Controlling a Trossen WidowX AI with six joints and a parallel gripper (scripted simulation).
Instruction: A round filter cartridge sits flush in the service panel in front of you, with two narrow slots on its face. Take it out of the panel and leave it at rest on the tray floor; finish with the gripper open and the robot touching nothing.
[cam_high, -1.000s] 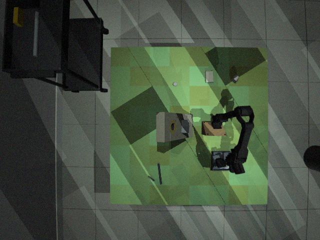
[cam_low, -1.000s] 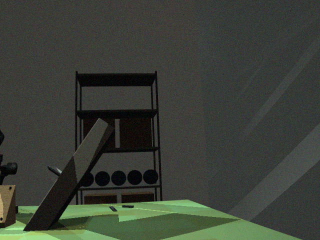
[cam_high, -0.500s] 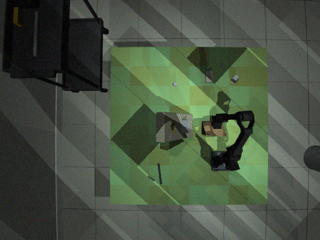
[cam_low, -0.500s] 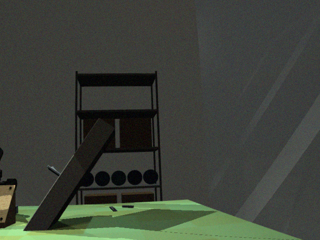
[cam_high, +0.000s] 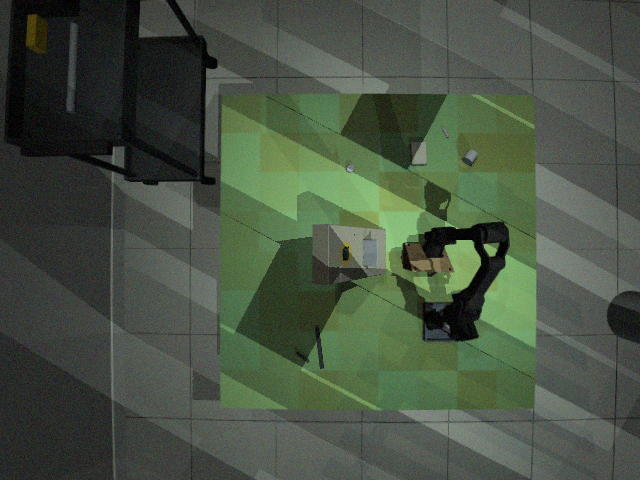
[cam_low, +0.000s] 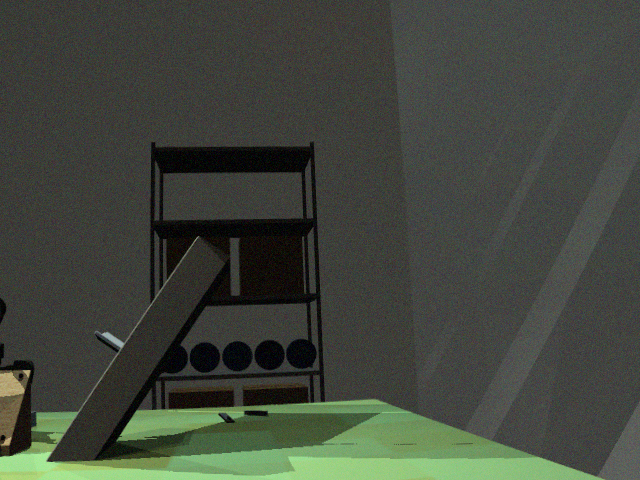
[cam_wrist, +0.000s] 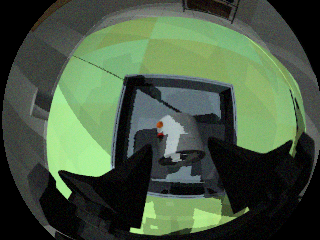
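The round filter cartridge lies 1 cm to the right of my gripper tip and 1 cm below it. Also, from my gripper tip: white block: 68 cm to the right, 7 cm ahead, 4 cm below; grey tray: 4 cm below, 1 cm to the left; grey service panel: 36 cm ahead, 29 cm to the right, 13 cm above.
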